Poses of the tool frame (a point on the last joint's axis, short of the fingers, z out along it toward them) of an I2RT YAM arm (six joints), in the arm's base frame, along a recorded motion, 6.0 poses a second.
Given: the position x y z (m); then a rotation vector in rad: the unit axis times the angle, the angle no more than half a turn.
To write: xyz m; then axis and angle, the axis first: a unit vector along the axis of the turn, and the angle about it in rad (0 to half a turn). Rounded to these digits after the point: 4 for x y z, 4 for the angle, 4 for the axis.
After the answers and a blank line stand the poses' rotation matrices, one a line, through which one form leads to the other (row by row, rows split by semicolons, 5 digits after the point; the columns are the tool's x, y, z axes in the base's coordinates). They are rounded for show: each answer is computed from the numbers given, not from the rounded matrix.
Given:
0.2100 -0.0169 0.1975 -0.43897 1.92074 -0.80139
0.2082 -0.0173 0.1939 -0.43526 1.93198 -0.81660
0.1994 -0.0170 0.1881 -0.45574 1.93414 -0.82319
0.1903 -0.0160 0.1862 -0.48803 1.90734 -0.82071
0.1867 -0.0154 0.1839 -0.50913 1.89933 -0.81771
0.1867 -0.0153 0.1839 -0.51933 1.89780 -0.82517
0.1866 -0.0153 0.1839 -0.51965 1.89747 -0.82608
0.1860 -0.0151 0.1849 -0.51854 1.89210 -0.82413
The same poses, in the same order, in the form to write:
0.2100 -0.0169 0.1975 -0.2064 0.9030 -0.3768 2.1270
0.2082 -0.0173 0.1939 -0.2032 0.9019 -0.3812 2.1422
0.1994 -0.0170 0.1881 -0.2119 0.8992 -0.3827 2.1509
0.1903 -0.0160 0.1862 -0.2288 0.8942 -0.3848 2.1330
0.1867 -0.0154 0.1839 -0.2391 0.8919 -0.3840 2.1296
0.1867 -0.0153 0.1839 -0.2434 0.8895 -0.3867 2.1336
0.1866 -0.0153 0.1839 -0.2435 0.8893 -0.3872 2.1337
0.1860 -0.0151 0.1849 -0.2437 0.8892 -0.3873 2.1279

-0.46289 0.03521 0.88571; -0.60474 0.71802 -0.34459; -0.64809 -0.69513 -0.31107
-0.47717 0.03831 0.87798; -0.60301 0.71249 -0.35881; -0.63929 -0.70064 -0.31688
-0.47858 0.02515 0.87768; -0.61509 0.70374 -0.35556; -0.62660 -0.71002 -0.32132
-0.45280 0.01189 0.89153; -0.63920 0.69278 -0.33388; -0.62161 -0.72105 -0.30609
-0.44274 -0.00071 0.89665; -0.65182 0.68694 -0.32131; -0.61572 -0.72671 -0.30460
-0.44270 -0.00492 0.89665; -0.65912 0.67976 -0.32169; -0.60793 -0.73342 -0.30418
-0.44271 -0.00474 0.89665; -0.65956 0.67916 -0.32206; -0.60744 -0.73398 -0.30380
-0.43798 -0.00252 0.89898; -0.65997 0.67992 -0.31963; -0.61042 -0.73329 -0.29946

